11 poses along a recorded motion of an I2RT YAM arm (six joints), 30 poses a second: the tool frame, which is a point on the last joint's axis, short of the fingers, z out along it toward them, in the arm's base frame.
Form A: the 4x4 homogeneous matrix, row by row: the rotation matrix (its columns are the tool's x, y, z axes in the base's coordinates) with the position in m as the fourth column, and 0 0 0 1 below. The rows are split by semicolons.
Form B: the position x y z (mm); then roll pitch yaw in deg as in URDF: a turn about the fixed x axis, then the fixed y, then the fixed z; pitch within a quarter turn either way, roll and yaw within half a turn. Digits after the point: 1 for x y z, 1 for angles.
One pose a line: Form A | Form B
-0.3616, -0.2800, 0.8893, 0.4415; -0.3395, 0.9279, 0.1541, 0.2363; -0.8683, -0.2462, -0.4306, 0.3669; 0, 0, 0, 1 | 441.5, 236.3, 366.9, -150.2, 60.3, -136.8
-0.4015, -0.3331, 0.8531, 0.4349; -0.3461, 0.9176, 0.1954, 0.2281; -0.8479, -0.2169, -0.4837, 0.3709; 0, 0, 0, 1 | 434.9, 228.1, 370.9, -155.9, 58.0, -139.2
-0.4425, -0.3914, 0.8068, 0.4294; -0.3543, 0.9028, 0.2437, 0.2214; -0.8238, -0.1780, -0.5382, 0.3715; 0, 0, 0, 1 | 429.4, 221.4, 371.5, -161.7, 55.5, -141.3
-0.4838, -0.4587, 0.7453, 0.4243; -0.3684, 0.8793, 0.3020, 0.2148; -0.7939, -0.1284, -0.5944, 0.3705; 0, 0, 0, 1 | 424.3, 214.8, 370.5, -167.8, 52.5, -142.7
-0.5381, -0.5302, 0.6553, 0.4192; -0.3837, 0.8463, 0.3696, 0.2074; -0.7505, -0.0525, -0.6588, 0.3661; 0, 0, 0, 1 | 419.2, 207.4, 366.1, -175.4, 48.6, -144.5
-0.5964, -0.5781, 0.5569, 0.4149; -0.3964, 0.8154, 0.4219, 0.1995; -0.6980, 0.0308, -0.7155, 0.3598; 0, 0, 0, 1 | 414.9, 199.5, 359.8, 177.5, 44.3, -146.4
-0.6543, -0.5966, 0.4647, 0.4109; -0.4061, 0.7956, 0.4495, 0.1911; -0.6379, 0.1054, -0.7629, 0.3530; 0, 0, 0, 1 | 410.9, 191.1, 353.0, 172.1, 39.6, -148.2
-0.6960, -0.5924, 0.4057, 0.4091; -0.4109, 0.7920, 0.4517, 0.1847; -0.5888, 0.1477, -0.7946, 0.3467; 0, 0, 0, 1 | 409.1, 184.7, 346.7, 169.5, 36.1, -149.4
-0.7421, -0.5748, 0.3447, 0.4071; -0.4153, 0.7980, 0.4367, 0.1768; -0.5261, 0.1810, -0.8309, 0.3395; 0, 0, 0, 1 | 407.1, 176.8, 339.5, 167.7, 31.7, -150.8
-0.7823, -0.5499, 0.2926, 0.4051; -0.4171, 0.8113, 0.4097, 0.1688; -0.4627, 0.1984, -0.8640, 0.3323; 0, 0, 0, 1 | 405.1, 168.8, 332.3, 167.1, 27.6, -151.9
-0.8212, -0.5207, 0.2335, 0.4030; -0.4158, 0.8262, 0.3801, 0.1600; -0.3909, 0.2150, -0.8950, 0.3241; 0, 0, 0, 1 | 403.0, 160.0, 324.1, 166.5, 23.0, -153.1
